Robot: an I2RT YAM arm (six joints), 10 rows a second.
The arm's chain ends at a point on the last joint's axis. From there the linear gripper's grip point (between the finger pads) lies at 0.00 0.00 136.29 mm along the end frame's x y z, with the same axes.
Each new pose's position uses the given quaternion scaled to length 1; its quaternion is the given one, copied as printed.
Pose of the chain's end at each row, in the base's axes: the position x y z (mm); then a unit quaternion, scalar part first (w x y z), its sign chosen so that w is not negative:
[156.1 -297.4 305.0 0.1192 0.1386 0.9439 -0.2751]
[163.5 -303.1 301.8 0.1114 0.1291 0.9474 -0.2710]
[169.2 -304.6 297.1 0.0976 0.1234 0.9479 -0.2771]
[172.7 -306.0 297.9 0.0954 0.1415 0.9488 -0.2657]
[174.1 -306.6 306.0 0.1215 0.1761 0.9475 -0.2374]
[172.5 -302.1 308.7 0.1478 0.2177 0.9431 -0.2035]
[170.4 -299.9 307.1 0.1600 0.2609 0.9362 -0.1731]
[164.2 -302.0 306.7 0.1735 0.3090 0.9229 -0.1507]
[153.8 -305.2 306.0 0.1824 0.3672 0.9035 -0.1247]
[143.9 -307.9 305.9 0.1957 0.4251 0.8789 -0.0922]
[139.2 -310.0 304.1 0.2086 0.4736 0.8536 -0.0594]
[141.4 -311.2 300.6 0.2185 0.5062 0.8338 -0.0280]
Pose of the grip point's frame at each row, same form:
[176.4 -372.7 193.2 0.1192 0.1386 0.9439 -0.2751]
[182.7 -377.0 188.9 0.1114 0.1291 0.9474 -0.2710]
[185.1 -379.5 184.3 0.0976 0.1234 0.9479 -0.2771]
[187.1 -378.4 183.3 0.0954 0.1415 0.9488 -0.2657]
[194.1 -373.8 189.1 0.1215 0.1761 0.9475 -0.2374]
[198.4 -363.2 189.7 0.1478 0.2177 0.9431 -0.2035]
[198.9 -355.4 186.0 0.1600 0.2609 0.9362 -0.1731]
[195.2 -354.5 184.8 0.1735 0.3090 0.9229 -0.1507]
[186.2 -354.2 183.0 0.1824 0.3672 0.9035 -0.1247]
[180.1 -352.7 182.4 0.1957 0.4251 0.8789 -0.0922]
[180.1 -350.8 180.6 0.2086 0.4736 0.8536 -0.0594]
[187.2 -347.7 177.5 0.2185 0.5062 0.8338 -0.0280]

